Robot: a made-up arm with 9 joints.
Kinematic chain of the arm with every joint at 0, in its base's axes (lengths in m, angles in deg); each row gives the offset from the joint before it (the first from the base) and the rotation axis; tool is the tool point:
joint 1: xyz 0 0 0.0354 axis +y
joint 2: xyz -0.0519 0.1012 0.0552 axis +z
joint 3: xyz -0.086 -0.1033 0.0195 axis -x
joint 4: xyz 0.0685 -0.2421 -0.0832 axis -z
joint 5: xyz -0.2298 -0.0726 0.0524 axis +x
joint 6: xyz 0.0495 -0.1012 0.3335 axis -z
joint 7: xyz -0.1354 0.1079 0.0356 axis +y
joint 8: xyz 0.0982 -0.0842 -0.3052 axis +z
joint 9: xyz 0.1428 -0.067 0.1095 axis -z
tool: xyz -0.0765 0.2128 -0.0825
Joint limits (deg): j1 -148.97..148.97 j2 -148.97..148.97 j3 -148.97..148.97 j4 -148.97..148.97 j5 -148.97..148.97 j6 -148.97..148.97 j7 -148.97..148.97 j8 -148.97..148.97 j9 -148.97..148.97
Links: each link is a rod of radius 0.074 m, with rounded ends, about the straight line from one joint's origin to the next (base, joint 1, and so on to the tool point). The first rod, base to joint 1, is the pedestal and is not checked.
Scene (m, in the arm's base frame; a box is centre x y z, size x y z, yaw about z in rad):
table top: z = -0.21
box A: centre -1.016 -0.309 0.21 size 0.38 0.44 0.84 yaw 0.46
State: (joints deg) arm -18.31 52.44 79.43 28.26 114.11 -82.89 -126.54 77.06 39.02
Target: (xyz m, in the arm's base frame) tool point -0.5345 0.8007 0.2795
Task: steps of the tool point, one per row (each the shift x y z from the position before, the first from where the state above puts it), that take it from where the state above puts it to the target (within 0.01 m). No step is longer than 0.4 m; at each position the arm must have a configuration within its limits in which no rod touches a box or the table.
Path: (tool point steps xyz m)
1: -0.1349 0.1122 0.1344
2: -0.1318 0.1695 0.1018
3: -0.1148 0.2199 0.0531
4: -0.0852 0.2545 -0.0106
5: -0.0762 0.2868 -0.2013
6: 0.0849 0.2649 -0.1904
7: 0.2116 0.1881 -0.1382

